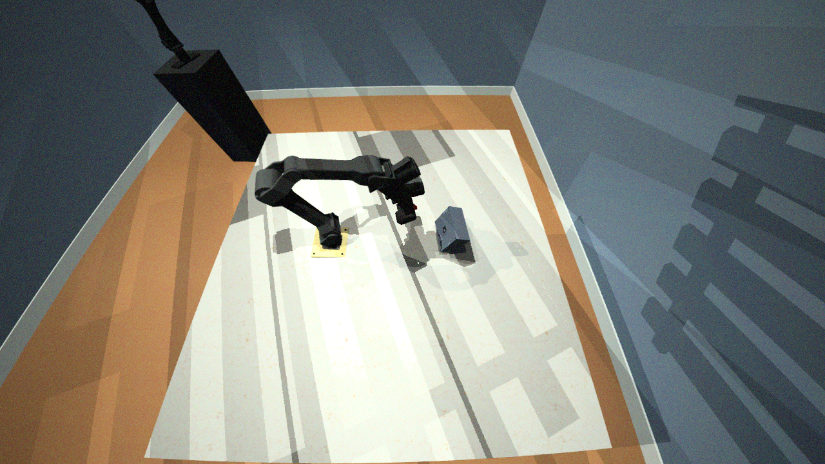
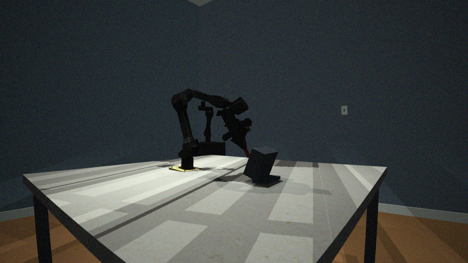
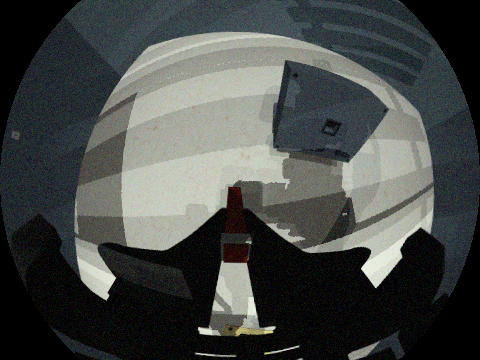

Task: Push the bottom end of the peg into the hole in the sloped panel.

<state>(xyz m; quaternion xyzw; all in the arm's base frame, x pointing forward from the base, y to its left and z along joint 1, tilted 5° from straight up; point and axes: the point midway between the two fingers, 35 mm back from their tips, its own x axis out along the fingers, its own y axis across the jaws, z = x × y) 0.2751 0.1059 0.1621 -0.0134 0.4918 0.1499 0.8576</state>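
The sloped panel is 150 mm ahead of my gripper tip, 80 mm to the right of it and 40 mm below it. Also, from my gripper tip: red peg (10 mm behind, 10 mm above).
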